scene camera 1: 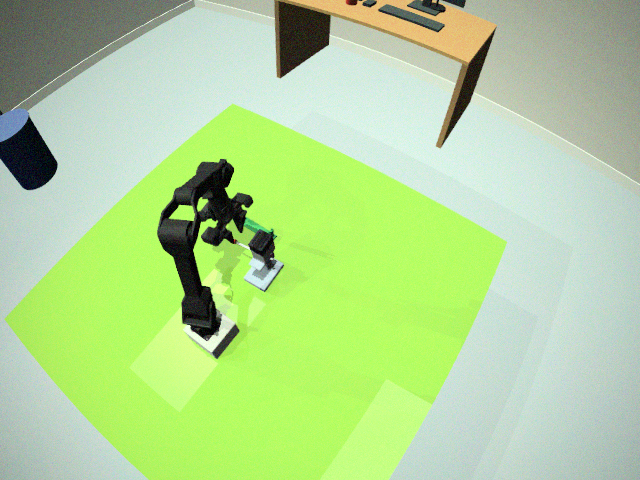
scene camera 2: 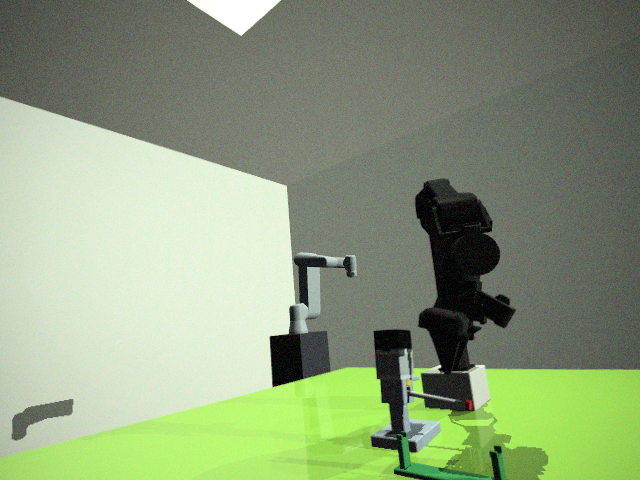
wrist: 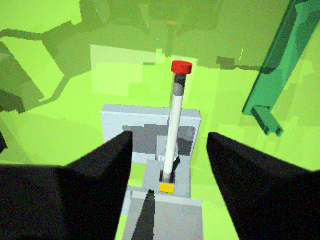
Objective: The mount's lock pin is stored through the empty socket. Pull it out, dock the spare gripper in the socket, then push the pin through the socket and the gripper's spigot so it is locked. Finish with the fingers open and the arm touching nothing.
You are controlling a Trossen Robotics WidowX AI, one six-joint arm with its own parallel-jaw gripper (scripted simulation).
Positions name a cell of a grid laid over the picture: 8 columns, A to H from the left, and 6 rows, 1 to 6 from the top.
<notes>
In view: my gripper (scene camera 2: F5), a spare gripper (scene camera 2: E5), a lock pin (wrist: E2) and a mount (scene camera 2: F6).
My gripper also shows in scene camera 1 (scene camera 1: C3) and in the wrist view (wrist: E4). The mount also shows in the wrist view (wrist: D4).
</notes>
